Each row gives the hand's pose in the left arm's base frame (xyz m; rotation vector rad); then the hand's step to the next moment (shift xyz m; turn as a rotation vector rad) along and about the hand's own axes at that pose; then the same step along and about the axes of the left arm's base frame.
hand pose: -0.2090 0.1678 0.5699 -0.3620 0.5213 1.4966
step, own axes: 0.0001 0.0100 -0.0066 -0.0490 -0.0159 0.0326
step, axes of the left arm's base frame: -0.0106 -0.0029 -0.0047 0.0193 -0.0248 0.0522
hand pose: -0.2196 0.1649 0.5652 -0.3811 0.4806 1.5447
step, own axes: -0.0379 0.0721 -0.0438 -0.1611 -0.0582 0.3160
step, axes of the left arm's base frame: -0.0731 -0.0552 -0.0129 0.0810 0.0274 0.3491
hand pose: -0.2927 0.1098 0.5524 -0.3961 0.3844 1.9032
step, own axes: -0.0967 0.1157 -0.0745 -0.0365 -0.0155 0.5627
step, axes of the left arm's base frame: -0.0682 -0.1531 -0.0143 -0.0241 0.2250 0.5167
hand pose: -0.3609 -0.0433 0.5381 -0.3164 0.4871 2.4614
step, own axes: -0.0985 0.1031 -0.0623 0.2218 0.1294 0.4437
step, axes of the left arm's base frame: 0.0225 -0.1539 0.0041 -0.3023 0.2004 0.3623
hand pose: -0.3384 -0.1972 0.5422 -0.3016 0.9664 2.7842
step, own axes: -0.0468 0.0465 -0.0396 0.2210 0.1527 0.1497
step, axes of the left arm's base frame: 0.0395 -0.0655 0.0086 -0.2683 -0.0018 0.1503
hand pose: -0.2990 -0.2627 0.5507 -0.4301 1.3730 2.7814
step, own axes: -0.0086 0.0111 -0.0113 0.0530 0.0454 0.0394
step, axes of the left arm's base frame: 0.0095 -0.0147 0.0042 -0.0663 -0.0031 0.0449
